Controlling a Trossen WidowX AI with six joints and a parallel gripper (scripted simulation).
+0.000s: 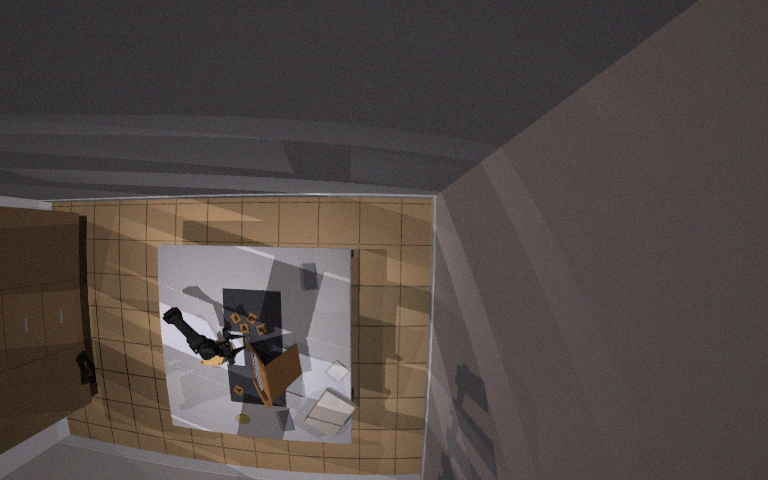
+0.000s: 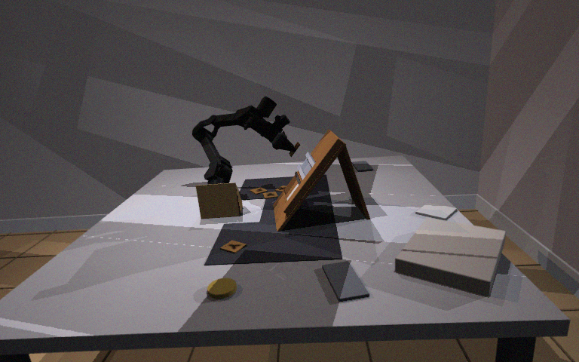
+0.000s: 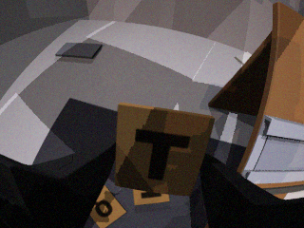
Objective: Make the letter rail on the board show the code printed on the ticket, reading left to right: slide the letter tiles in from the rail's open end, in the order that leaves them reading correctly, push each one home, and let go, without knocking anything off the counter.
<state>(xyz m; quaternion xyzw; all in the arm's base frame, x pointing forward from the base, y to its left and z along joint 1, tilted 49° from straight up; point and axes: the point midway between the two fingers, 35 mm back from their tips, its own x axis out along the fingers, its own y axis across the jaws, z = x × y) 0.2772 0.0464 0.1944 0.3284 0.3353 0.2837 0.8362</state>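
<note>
Now: the white ticket 30 mm ahead of my gripper tip, 240 mm to the right of it and 100 mm below it. Also, from my gripper tip: letter tile: right at my gripper tip; pale slab: 500 mm ahead, 190 mm to the right, 190 mm below; dark mat: 80 mm behind, 160 mm to the right, 190 mm below.
</note>
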